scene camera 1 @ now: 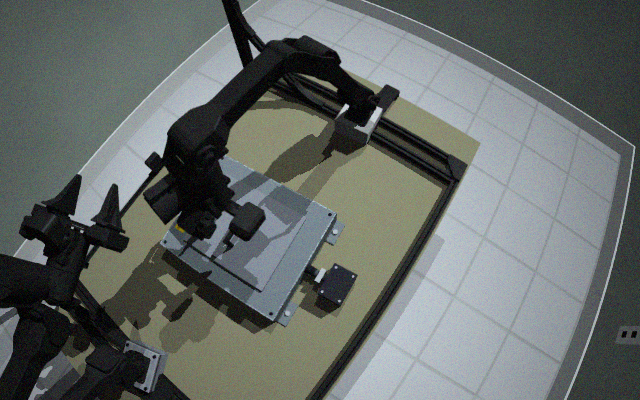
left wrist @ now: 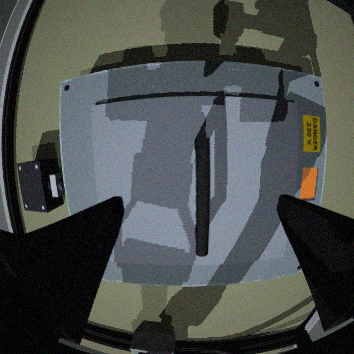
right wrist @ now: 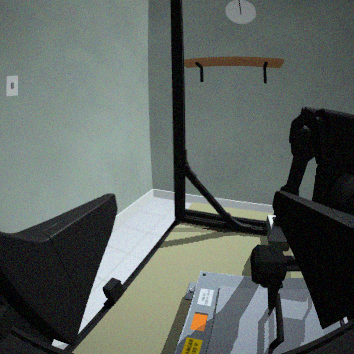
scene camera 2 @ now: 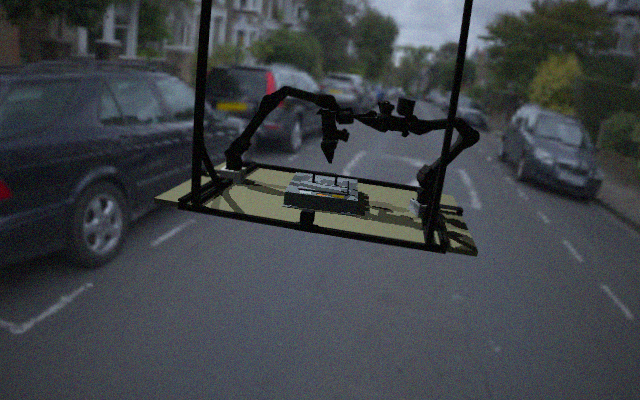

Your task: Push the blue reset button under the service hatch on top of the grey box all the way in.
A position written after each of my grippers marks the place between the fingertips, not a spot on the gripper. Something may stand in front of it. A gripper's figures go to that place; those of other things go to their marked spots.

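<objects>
Of the things named here, my right gripper (scene camera 1: 96,179) is the nearest to the lens, and it's 0.59 m from the lens. My left gripper (scene camera 1: 226,223) is 0.68 m from the lens. Then there's a service hatch (scene camera 1: 254,261), which is 0.74 m from the lens, so my right gripper is nearer to the lens than the service hatch.
</objects>
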